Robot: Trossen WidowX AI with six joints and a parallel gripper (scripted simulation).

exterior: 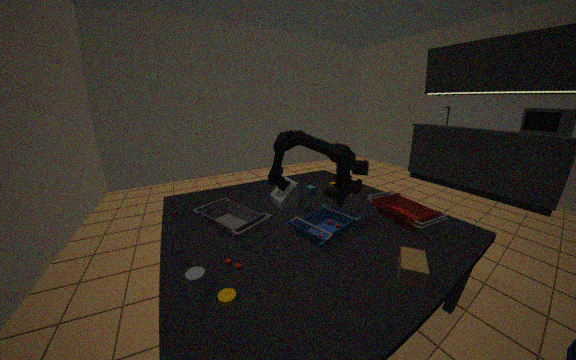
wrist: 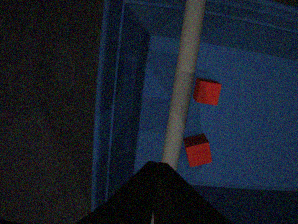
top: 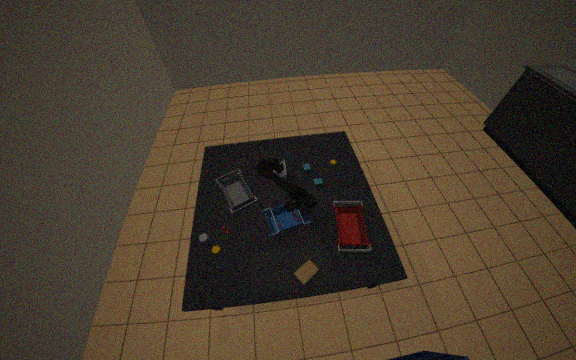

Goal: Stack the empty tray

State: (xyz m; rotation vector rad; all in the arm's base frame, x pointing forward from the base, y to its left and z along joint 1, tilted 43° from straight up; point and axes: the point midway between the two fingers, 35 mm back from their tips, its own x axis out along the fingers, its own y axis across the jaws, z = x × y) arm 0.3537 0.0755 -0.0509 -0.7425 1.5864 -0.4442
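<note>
Right now the grey tray is 430 mm to the right of my gripper tip, 250 mm behind it and 40 mm below it. The rest, counted from my gripper tip: white disc (630 mm to the right, 100 mm ahead, 50 mm below); tan box (380 mm ahead, 60 mm below, 30 mm to the right).
</note>
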